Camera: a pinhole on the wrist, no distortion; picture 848 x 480 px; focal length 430.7 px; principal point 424.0 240.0 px. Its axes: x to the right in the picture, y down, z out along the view. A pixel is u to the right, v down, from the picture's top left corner.
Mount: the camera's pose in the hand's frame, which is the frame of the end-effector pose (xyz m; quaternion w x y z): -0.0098 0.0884 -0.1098 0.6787 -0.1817 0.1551 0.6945
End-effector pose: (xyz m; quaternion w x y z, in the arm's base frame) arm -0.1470 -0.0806 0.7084 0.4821 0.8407 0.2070 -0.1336
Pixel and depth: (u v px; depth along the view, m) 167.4 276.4 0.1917
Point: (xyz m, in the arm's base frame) -0.1425 -0.2189 0.7229
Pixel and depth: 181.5 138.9 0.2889
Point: -0.0724 -0.2995 0.6367
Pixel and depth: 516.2 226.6 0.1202
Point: -0.0771 -0.1450 0.8468
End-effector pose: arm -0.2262 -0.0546 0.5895 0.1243 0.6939 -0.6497 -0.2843
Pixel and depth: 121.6 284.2 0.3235
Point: -0.4116 0.0484 0.3945
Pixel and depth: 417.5 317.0 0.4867
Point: -0.6573 0.0847 0.5216
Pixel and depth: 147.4 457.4 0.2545
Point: -0.3770 0.1178 0.5035
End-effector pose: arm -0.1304 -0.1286 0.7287 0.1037 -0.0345 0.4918 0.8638
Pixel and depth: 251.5 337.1 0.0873
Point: -0.1199 -0.1959 0.8071
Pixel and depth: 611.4 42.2 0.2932
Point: -0.3072 -0.1998 1.0470
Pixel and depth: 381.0 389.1 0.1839
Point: -0.0820 -0.1660 0.9031
